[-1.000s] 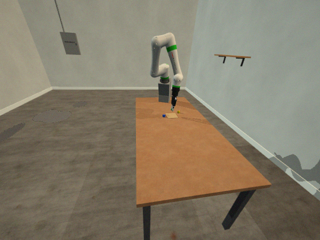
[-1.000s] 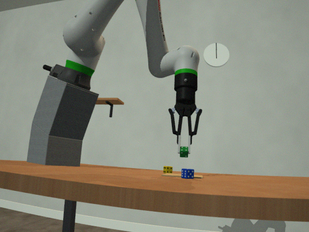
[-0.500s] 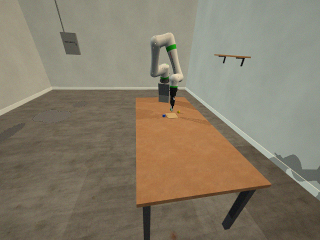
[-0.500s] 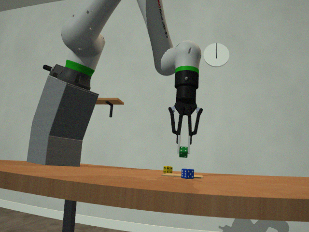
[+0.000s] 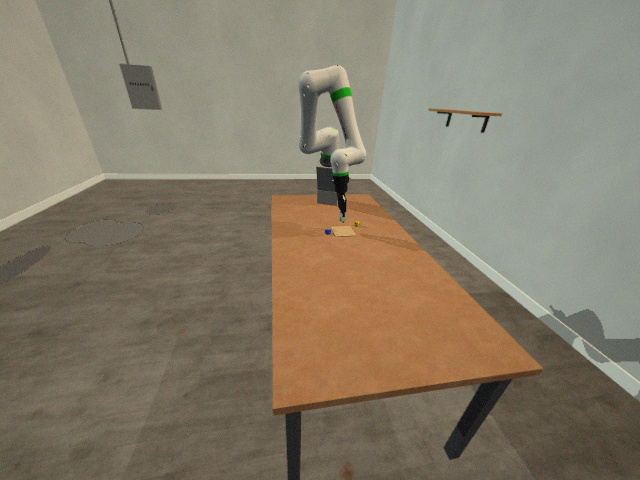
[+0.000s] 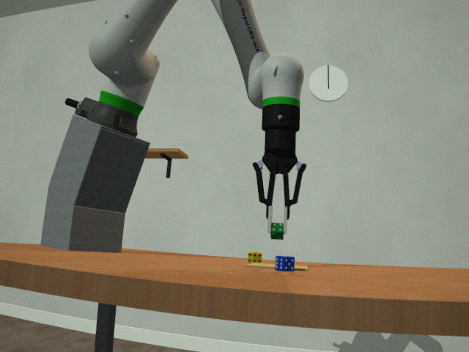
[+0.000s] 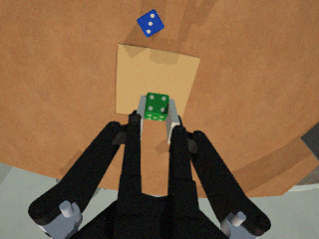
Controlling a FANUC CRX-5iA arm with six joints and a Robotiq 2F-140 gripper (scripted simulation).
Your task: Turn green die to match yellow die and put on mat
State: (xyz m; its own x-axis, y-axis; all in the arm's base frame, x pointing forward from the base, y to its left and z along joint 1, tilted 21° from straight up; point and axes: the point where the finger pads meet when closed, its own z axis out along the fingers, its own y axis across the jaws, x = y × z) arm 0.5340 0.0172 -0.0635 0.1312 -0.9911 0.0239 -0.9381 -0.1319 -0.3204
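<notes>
Now: hand 11 cm above the tan mat and 1 cm to the right of it. Also, from my hand: blue die: 10 cm below, 9 cm to the right, 3 cm ahead; then yellow die: 13 cm to the left, 10 cm below, 8 cm behind; then green die: 3 cm below.
</notes>
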